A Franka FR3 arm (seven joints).
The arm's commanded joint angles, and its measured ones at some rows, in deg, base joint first. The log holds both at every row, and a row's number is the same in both.
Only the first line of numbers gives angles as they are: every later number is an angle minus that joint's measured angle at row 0.
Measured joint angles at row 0: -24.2, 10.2, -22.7, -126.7, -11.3, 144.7, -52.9
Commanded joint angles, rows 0 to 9: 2.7, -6.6, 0.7, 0.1, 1.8, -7.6, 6.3; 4.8, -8.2, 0.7, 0.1, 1.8, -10.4, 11.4; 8.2, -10.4, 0.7, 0.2, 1.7, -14.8, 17.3; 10.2, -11.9, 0.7, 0.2, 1.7, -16.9, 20.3; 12.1, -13.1, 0.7, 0.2, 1.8, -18.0, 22.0; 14.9, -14.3, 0.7, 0.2, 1.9, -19.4, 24.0; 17.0, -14.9, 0.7, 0.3, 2.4, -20.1, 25.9; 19.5, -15.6, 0.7, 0.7, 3.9, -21.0, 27.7; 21.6, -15.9, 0.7, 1.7, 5.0, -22.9, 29.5; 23.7, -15.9, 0.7, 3.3, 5.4, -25.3, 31.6
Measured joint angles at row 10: 18.0, -14.2, 1.2, 1.1, 2.8, -19.7, 26.4
